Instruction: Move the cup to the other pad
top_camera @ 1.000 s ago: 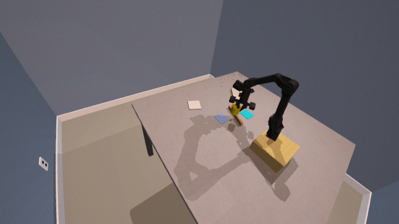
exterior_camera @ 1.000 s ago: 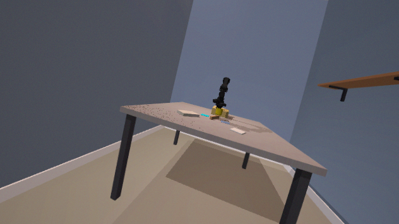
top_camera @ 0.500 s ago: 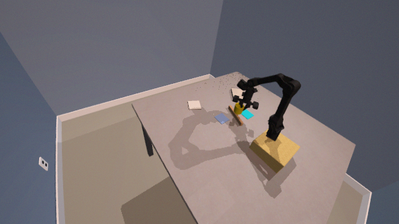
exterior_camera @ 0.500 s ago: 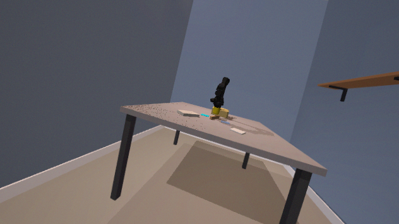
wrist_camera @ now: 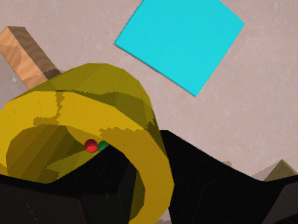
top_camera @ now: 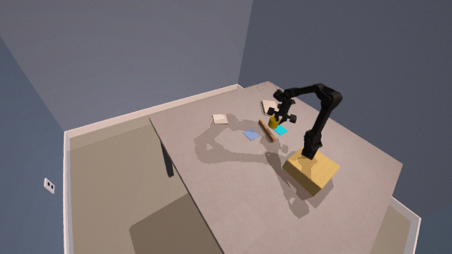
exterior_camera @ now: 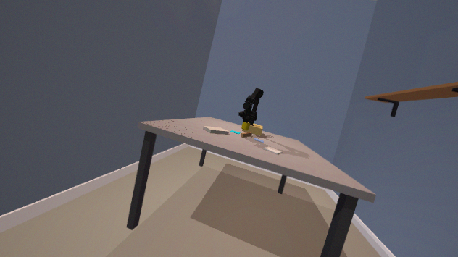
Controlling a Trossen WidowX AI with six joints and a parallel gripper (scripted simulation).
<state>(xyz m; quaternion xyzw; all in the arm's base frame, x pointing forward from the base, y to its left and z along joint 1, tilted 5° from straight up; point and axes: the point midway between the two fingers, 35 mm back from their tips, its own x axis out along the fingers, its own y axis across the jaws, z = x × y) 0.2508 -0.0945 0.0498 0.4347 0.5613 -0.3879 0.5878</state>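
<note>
Now: the teal pad 90 mm below my gripper tip, 70 mm to the right of it and 10 mm behind it. Round my gripper tip: wooden bar (80 mm below, 50 mm ahead, 40 mm to the left); yellow cup (20 mm ahead, 10 mm to the left); light blue pad (140 mm to the left, 110 mm ahead, 90 mm below).
</note>
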